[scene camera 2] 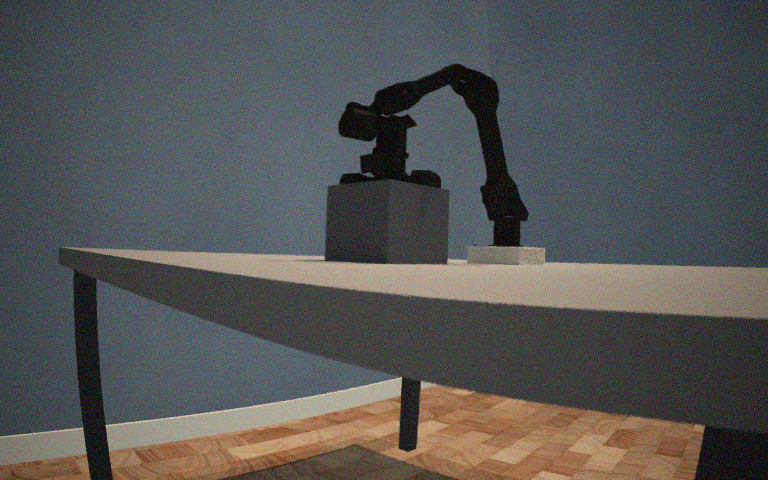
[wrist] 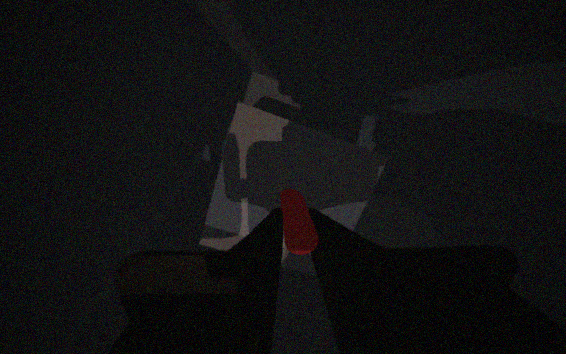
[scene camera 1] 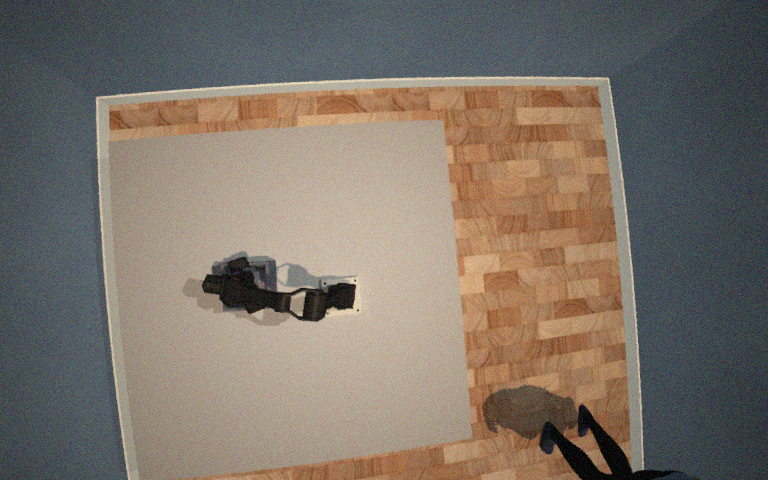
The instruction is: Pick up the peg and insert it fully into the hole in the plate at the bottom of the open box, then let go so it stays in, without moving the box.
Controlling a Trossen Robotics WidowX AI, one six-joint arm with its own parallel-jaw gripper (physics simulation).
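Note:
A red peg shows in the dark wrist view, a little right of centre. My gripper is shut on the peg, one black finger on each side. The pale open box stands on the table, and my gripper reaches down into it from above. In the wrist view the floor of the box lies in shadow around the peg's far end. The hole does not show, and I cannot tell whether the peg's end is in it. The fingertips are hidden in both scene views.
The arm's base stands on a grey block beside the box, on the large pale table. The box walls stand close around my fingers. A person's dark legs show on the wooden floor beyond the table's edge.

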